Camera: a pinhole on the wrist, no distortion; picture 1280 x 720 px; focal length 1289.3 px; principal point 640.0 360.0 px. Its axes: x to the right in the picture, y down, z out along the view. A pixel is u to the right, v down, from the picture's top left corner.
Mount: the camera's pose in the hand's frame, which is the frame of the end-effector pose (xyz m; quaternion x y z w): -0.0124 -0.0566 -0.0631 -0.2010 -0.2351 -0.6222 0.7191
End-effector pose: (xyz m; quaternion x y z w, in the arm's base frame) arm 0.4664 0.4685 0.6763 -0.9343 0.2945 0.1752 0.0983
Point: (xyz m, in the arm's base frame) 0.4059 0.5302 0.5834
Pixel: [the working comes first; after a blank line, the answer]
In the camera's frame: 0.0642 -0.0218 0.1791

1102 203
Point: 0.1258 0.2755 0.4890
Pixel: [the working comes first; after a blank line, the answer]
In the camera's frame: -0.1904 -0.0129 0.4746

123 325
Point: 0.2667 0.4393 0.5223
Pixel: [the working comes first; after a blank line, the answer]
In the camera's frame: -0.0280 -0.0341 0.3298

530 227
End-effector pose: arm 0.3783 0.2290 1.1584 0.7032 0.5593 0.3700 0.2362
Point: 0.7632 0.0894 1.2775
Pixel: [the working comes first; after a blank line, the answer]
In the camera's frame: -0.1753 0.0094 0.4744

163 386
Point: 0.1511 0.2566 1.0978
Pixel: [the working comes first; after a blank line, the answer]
In the camera's frame: 0.0635 -0.0192 -0.1397

behind the camera
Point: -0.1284 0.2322 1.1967
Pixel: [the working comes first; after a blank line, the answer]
In the camera's frame: -0.0328 -0.0593 -0.4183

behind the camera
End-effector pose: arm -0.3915 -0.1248 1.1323 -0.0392 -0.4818 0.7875 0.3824
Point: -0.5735 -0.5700 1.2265
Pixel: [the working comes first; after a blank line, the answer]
In the camera's frame: 0.1355 -0.0844 0.5399

964 158
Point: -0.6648 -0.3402 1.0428
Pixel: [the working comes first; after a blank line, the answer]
In the camera's frame: -0.0921 0.0886 0.4252

361 629
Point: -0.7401 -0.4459 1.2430
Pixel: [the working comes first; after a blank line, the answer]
In the camera's frame: 0.1122 0.1226 0.5437

906 651
